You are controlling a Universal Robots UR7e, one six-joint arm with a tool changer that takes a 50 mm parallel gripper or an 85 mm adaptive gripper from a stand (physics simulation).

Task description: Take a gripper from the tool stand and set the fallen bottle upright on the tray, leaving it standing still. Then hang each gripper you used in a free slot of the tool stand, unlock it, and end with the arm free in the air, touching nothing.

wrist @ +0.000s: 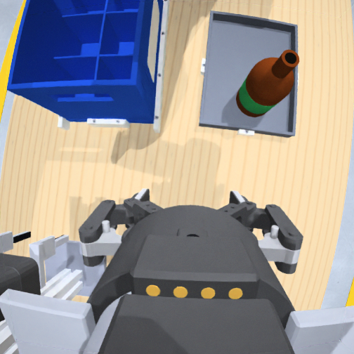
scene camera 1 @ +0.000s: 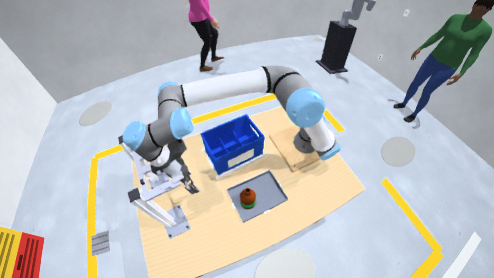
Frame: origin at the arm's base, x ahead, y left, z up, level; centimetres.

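Where they show: arm's base, link origin: [scene camera 1: 305, 143].
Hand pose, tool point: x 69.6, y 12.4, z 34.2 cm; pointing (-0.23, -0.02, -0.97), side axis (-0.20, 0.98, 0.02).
Each offset is from my tool point to the centre of the thing. "spot": to the spot under its first point. Level surfaces: height alone.
The brown bottle with a green band @[dx -25.2, dy +8.9, dz -28.4 cm] [scene camera 1: 247, 198] [wrist: 265, 85] stands upright on the grey tray @[spot: dx -37.7, dy +9.1, dz -36.1 cm] [scene camera 1: 271, 194] [wrist: 225, 60], towards one side of it. My gripper [scene camera 1: 192, 188] [wrist: 190, 196] is the black adaptive one on the arm; its fingers stand wide apart with nothing between them. It is at the tool stand [scene camera 1: 178, 226] [wrist: 65, 286], well away from the bottle and the tray. The arm's wrist hides part of the stand in the scene view, and whether the gripper touches a slot cannot be told.
A blue divided crate @[dx -27.6, dy -21.2, dz -27.9 cm] [scene camera 1: 239, 153] [wrist: 115, 87] stands on the table @[dz -36.6 cm] [scene camera 1: 210, 250] [wrist: 175, 170], behind the tray in the scene view. A dark block [wrist: 17, 277] shows by the stand at the wrist view's left edge. Two people stand on the floor beyond the table.
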